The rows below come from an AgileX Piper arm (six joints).
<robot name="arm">
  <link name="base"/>
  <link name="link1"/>
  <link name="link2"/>
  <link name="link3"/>
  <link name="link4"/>
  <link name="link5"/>
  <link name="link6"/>
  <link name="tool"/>
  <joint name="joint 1" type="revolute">
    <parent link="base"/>
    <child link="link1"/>
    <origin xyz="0 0 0.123" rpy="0 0 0"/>
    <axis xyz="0 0 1"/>
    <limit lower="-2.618" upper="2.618"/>
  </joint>
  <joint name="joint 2" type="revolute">
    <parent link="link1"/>
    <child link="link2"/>
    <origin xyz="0 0 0" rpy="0 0 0"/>
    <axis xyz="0 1 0"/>
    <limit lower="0" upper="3.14"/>
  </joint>
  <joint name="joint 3" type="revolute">
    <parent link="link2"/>
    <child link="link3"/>
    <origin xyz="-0.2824 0 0.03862" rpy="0 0 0"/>
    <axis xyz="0 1 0"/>
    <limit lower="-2.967" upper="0"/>
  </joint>
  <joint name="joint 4" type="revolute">
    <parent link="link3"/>
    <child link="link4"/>
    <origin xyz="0.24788 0 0.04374" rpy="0 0 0"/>
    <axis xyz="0.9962 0 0.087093"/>
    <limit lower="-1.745" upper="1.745"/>
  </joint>
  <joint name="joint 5" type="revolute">
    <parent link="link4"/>
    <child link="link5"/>
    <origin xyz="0 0 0" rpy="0 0 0"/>
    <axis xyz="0 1 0"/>
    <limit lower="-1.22" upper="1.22"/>
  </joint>
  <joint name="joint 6" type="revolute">
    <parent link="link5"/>
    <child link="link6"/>
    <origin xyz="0.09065 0 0.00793" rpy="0 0 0"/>
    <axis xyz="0.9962 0 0.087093"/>
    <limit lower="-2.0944" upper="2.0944"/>
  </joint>
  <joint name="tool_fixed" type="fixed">
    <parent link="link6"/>
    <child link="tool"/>
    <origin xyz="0 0 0" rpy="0 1.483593 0"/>
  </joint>
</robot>
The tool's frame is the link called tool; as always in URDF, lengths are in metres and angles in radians.
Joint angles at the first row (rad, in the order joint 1, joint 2, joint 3, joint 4, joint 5, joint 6):
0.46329 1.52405 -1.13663 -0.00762 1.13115 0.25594
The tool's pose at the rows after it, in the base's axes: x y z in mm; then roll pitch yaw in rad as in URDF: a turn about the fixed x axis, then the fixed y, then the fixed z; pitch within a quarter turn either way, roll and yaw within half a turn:
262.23, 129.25, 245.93, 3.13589, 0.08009, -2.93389
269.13, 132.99, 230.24, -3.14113, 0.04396, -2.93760
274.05, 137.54, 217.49, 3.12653, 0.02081, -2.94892
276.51, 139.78, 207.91, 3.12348, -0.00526, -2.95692
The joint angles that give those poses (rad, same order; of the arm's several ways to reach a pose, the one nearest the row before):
0.46250 1.58583 -1.13699 -0.01619 1.13025 0.26090
0.46250 1.63975 -1.13780 -0.01302 1.11370 0.26401
0.46249 1.68198 -1.13777 0.01012 1.08975 0.26508
0.46251 1.71238 -1.13679 0.02136 1.08260 0.26787

